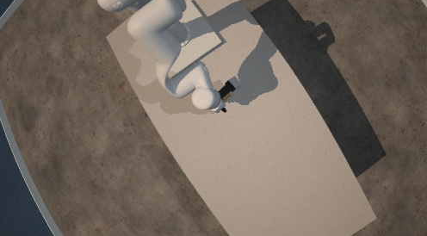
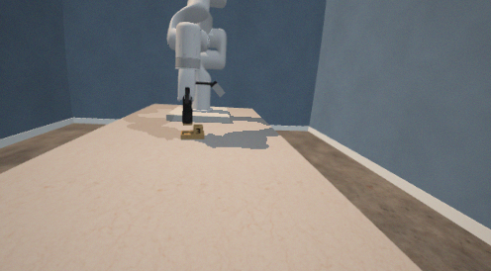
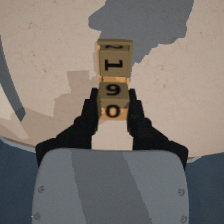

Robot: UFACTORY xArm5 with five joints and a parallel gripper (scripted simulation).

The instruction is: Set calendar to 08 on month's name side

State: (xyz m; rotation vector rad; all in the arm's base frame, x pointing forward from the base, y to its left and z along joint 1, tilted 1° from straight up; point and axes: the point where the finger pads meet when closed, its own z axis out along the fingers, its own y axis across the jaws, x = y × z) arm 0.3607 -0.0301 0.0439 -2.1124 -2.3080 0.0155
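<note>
Now: the wooden calendar tray 70 mm below my hand and 20 mm to the left of it.
</note>
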